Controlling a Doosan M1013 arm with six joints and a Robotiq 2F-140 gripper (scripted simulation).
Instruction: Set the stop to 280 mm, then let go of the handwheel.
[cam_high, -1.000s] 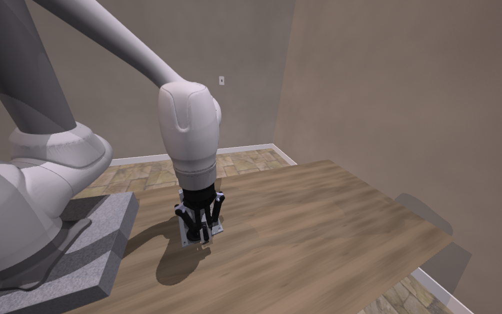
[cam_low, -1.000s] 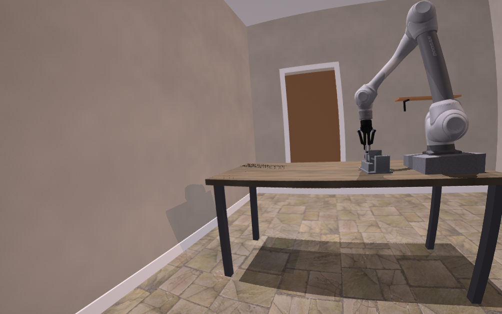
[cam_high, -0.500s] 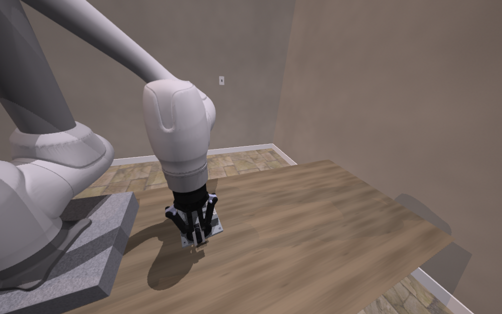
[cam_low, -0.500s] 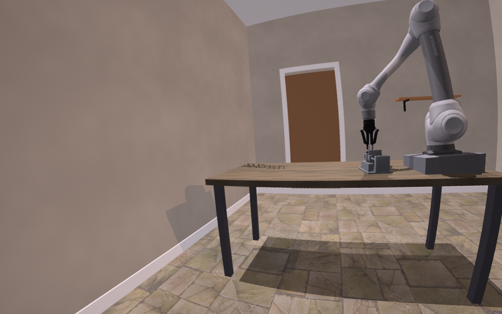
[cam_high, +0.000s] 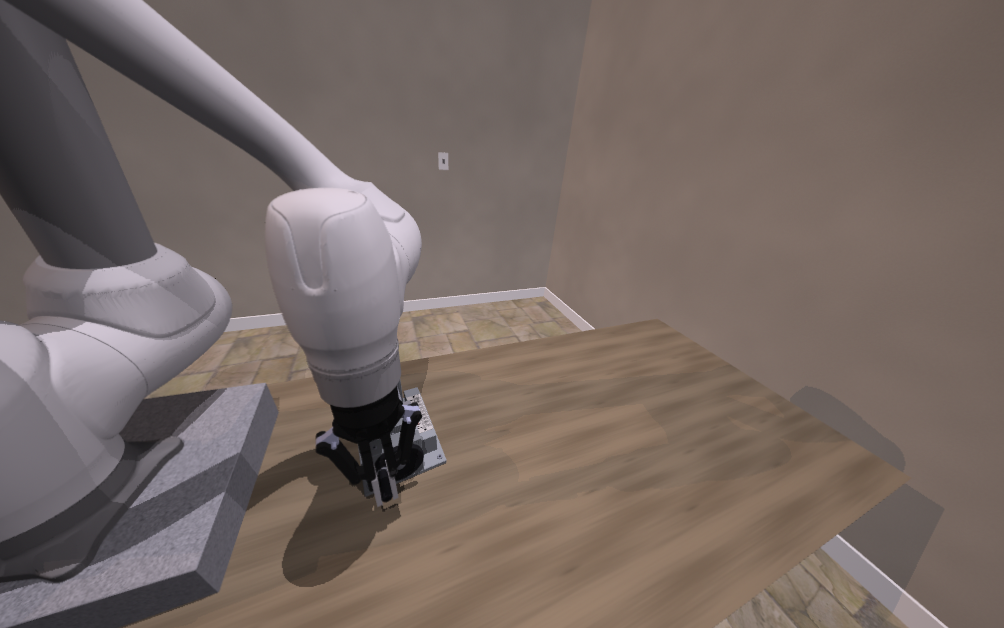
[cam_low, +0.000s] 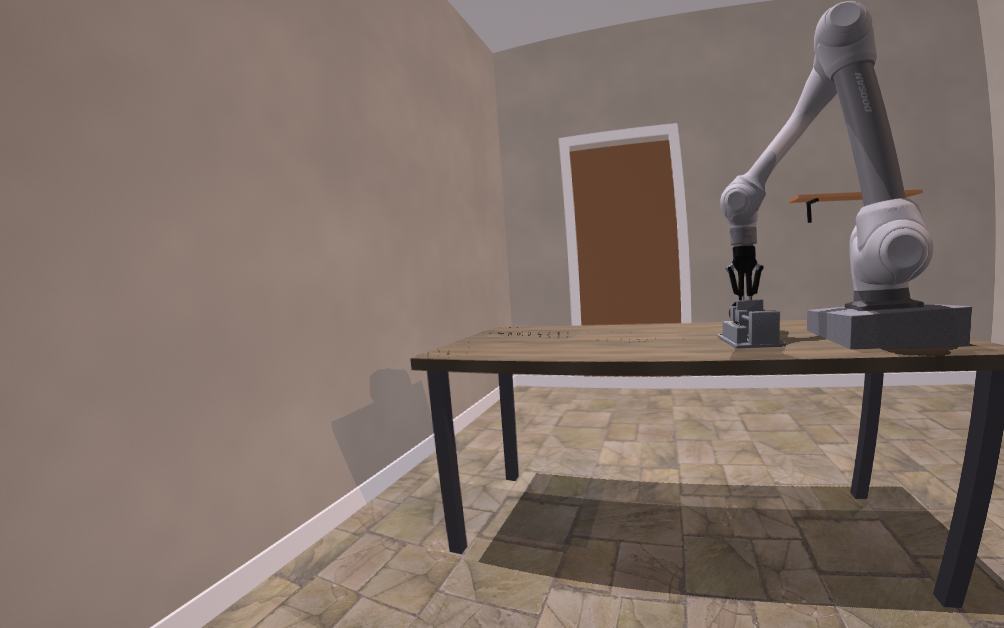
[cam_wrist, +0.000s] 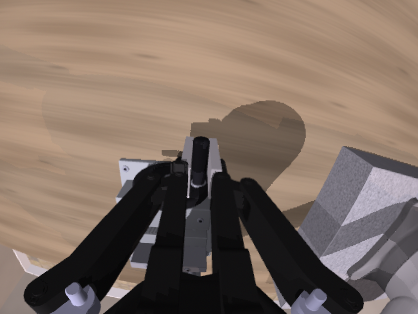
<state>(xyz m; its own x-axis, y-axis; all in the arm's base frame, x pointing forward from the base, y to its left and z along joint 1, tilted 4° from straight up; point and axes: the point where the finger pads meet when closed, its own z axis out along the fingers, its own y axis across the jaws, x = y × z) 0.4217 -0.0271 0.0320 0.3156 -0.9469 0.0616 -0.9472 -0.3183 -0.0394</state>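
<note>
The handwheel is 2 cm to the left of my hand and 2 cm below it.
</note>
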